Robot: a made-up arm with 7 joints. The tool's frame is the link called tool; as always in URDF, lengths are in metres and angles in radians. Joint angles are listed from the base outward.
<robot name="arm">
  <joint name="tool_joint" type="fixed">
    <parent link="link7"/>
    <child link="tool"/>
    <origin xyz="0 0 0" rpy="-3.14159 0 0"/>
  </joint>
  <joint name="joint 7" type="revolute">
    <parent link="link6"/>
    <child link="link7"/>
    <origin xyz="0.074 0 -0.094" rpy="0 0 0"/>
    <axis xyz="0 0.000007 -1"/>
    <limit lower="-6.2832" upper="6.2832"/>
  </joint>
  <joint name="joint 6" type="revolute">
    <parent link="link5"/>
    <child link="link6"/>
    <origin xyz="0 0 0" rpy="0 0 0"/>
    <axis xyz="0 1 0.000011"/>
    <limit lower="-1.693" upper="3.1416"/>
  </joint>
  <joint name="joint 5" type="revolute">
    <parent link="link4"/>
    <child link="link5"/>
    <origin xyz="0.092 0 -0.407" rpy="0 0 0"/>
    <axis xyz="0 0.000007 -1"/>
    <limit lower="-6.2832" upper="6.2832"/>
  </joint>
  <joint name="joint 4" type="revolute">
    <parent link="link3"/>
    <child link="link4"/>
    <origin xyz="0.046 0 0" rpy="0 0 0"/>
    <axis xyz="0 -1 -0.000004"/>
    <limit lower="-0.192" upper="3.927"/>
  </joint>
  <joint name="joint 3" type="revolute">
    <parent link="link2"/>
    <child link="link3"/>
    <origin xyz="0 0 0.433" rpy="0 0 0"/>
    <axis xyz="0 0 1"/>
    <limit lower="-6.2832" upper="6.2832"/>
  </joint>
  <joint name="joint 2" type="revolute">
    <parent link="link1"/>
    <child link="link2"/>
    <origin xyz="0 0 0" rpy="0 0 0"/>
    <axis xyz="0 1 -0.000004"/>
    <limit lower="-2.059" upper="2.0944"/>
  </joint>
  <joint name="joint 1" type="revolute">
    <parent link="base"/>
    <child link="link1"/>
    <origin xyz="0 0 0.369" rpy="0 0 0"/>
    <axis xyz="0 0 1"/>
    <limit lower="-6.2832" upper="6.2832"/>
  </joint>
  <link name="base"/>
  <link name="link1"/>
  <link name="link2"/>
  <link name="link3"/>
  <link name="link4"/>
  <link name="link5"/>
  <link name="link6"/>
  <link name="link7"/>
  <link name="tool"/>
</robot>
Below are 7 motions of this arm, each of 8 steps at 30 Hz.
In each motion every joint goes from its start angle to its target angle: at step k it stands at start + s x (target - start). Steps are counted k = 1, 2, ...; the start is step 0. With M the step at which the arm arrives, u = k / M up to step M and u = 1 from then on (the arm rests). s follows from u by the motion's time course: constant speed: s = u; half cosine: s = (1 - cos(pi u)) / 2; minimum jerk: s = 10 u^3 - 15 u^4 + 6 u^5.
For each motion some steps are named. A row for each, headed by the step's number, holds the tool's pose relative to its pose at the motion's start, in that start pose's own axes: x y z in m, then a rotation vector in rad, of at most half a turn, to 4 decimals.
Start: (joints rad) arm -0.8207 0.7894 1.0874 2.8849 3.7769 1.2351 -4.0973
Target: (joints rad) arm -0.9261 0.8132 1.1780 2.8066 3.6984 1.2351 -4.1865
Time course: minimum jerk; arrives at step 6
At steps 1, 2, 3, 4, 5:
1: -0.0006 0.0011 0.0013 0.0003 0.0010 -0.0055
2: -0.0033 0.0064 0.0078 0.0015 0.0061 -0.0325
3: -0.0074 0.0153 0.0185 0.0035 0.0144 -0.0768
4: -0.0107 0.0242 0.0291 0.0054 0.0225 -0.1202
5: -0.0124 0.0295 0.0354 0.0066 0.0274 -0.1459

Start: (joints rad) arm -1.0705 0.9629 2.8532 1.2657 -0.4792 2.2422 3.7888
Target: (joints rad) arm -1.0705 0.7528 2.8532 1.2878 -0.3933 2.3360 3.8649
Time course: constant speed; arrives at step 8
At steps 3, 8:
3: -0.0123 0.0332 -0.0042 0.0659 0.0733 0.0030
8: -0.0322 0.0889 -0.0062 0.1808 0.1926 0.0116

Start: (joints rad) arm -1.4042 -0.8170 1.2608 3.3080 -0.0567 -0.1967 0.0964
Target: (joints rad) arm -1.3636 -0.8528 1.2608 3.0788 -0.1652 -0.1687 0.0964
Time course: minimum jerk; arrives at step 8
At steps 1, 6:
1: -0.0014 -0.0004 0.0004 0.0004 -0.0035 -0.0011
6: -0.0776 -0.0226 0.0148 0.0322 -0.1960 -0.0629

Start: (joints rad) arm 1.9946 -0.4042 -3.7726 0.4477 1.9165 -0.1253 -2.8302
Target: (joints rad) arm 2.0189 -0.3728 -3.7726 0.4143 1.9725 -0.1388 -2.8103
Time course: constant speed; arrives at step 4
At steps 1, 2, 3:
1: -0.0012 -0.0043 -0.0017 0.0036 -0.0002 0.0147
2: -0.0025 -0.0086 -0.0033 0.0074 -0.0004 0.0294
3: -0.0038 -0.0129 -0.0049 0.0112 -0.0007 0.0440

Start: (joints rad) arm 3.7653 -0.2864 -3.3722 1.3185 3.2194 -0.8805 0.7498
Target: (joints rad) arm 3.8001 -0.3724 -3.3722 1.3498 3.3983 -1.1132 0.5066
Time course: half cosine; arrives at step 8
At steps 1, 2, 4, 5, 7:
1: 0.0013 0.0010 0.0007 0.0039 0.0111 -0.0064
2: 0.0051 0.0040 0.0025 0.0144 0.0432 -0.0250
4: 0.0171 0.0137 0.0079 0.0423 0.1501 -0.0869
5: 0.0234 0.0191 0.0104 0.0532 0.2093 -0.1214
7: 0.0320 0.0268 0.0136 0.0635 0.2945 -0.1708

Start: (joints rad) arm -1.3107 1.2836 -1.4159 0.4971 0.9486 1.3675 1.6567
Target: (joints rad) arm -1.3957 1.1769 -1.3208 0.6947 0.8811 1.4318 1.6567
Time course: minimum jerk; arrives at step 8
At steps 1, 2, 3, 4, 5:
1: -0.0013 0.0001 -0.0005 -0.0015 0.0007 -0.0032
2: -0.0082 0.0006 -0.0031 -0.0097 0.0042 -0.0207
3: -0.0217 0.0018 -0.0083 -0.0255 0.0106 -0.0551
4: -0.0390 0.0039 -0.0156 -0.0452 0.0176 -0.1003
5: -0.0560 0.0066 -0.0234 -0.0639 0.0232 -0.1457

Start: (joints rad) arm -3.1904 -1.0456 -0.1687 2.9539 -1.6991 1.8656 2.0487
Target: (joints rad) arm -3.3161 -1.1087 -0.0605 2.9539 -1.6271 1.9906 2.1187
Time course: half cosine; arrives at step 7
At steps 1, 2, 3, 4, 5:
1: 0.0039 -0.0001 -0.0033 -0.0042 -0.0046 0.0064
2: 0.0148 -0.0001 -0.0125 -0.0158 -0.0176 0.0240
3: 0.0304 0.0004 -0.0260 -0.0323 -0.0367 0.0484
4: 0.0477 0.0017 -0.0414 -0.0501 -0.0583 0.0739
5: 0.0631 0.0035 -0.0555 -0.0657 -0.0781 0.0955

